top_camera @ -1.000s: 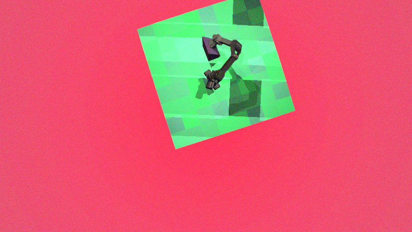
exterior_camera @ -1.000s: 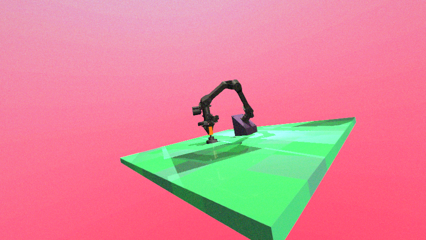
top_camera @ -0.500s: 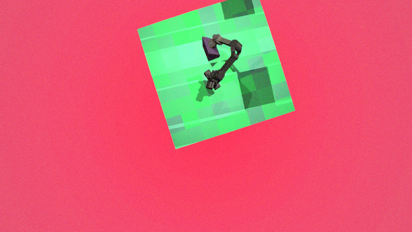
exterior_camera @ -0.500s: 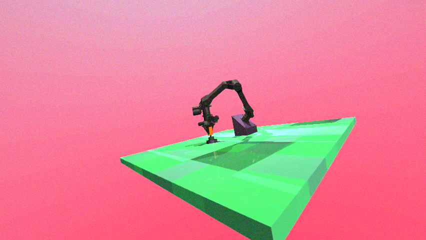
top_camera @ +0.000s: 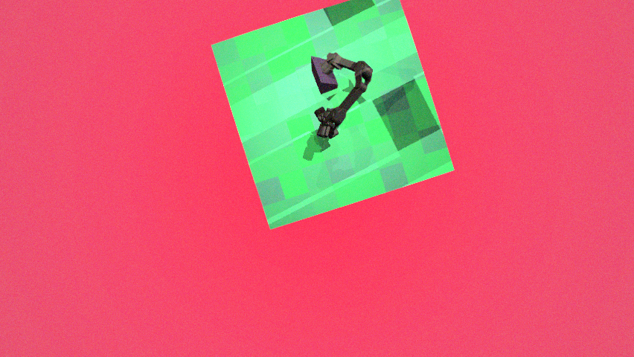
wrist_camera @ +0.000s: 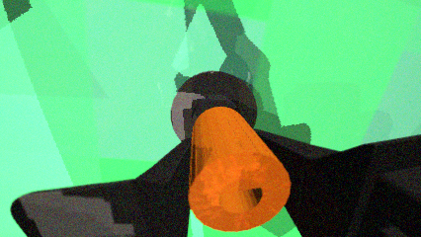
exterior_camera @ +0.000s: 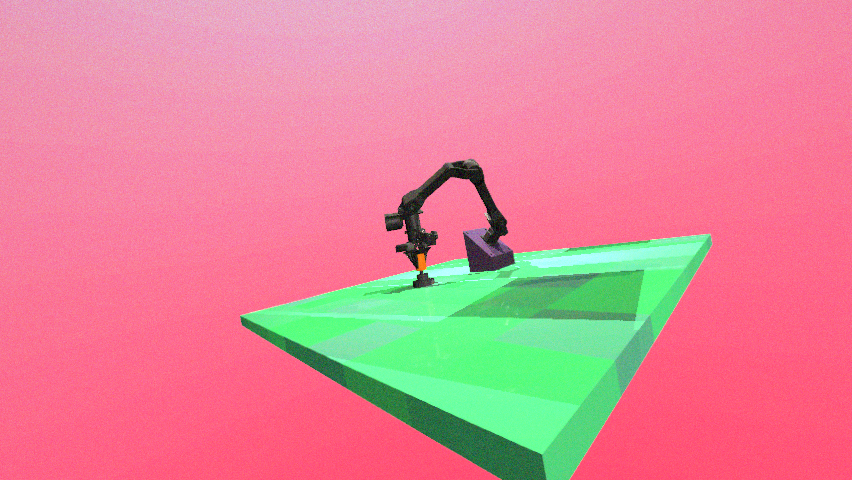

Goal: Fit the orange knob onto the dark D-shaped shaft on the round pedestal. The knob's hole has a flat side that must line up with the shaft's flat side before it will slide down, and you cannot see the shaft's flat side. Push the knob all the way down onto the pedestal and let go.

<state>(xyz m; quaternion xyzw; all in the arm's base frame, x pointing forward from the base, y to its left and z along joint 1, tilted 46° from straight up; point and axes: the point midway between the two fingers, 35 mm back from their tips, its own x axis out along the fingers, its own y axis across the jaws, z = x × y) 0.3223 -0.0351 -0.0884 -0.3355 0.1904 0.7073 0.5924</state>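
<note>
The dark pedestal lies 4 cm below my gripper tip. Also, from my gripper tip: orange knob (2 cm above).
</note>
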